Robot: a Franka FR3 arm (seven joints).
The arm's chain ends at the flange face. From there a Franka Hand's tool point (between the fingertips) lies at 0.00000 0.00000 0.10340 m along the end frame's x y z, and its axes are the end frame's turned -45 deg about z.
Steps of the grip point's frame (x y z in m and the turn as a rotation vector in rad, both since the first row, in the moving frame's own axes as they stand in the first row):
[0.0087 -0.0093 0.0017 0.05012 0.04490 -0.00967]
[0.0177 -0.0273 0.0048 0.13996 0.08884 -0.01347]
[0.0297 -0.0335 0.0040 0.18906 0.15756 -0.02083]
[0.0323 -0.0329 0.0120 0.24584 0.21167 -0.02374]
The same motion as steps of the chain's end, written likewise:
[0.0000 -0.0058 0.0019 0.06719 -0.00369 -0.00967]
[-0.0030 -0.0152 0.0062 0.16179 -0.03615 -0.01347]
[-0.0001 -0.0196 0.0071 0.24510 -0.02227 -0.02083]
[0.0024 -0.0133 0.0174 0.32351 -0.02416 -0.02374]

